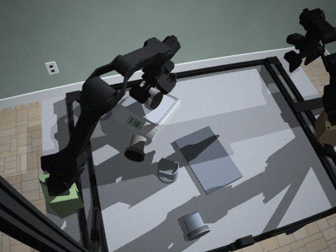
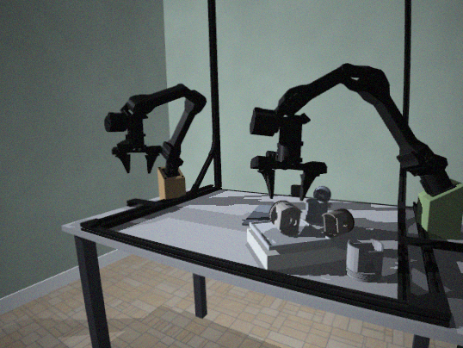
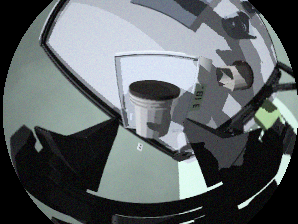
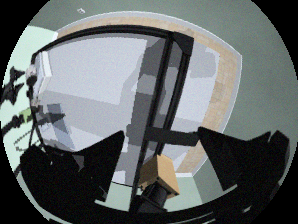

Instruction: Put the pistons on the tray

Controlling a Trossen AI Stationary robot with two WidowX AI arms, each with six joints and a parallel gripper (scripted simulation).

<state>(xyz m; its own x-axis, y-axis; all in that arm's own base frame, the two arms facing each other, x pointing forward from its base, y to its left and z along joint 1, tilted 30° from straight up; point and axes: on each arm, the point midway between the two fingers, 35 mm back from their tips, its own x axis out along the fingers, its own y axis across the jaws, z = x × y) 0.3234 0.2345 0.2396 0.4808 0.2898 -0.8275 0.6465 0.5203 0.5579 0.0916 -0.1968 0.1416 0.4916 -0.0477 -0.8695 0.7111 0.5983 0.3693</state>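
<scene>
The white scale lies 20 mm ahead of my left hand and 120 mm below it. The rest, counted from my left hand: flat steel tray 250 mm behind, 150 mm to the right, 170 mm below.
</scene>
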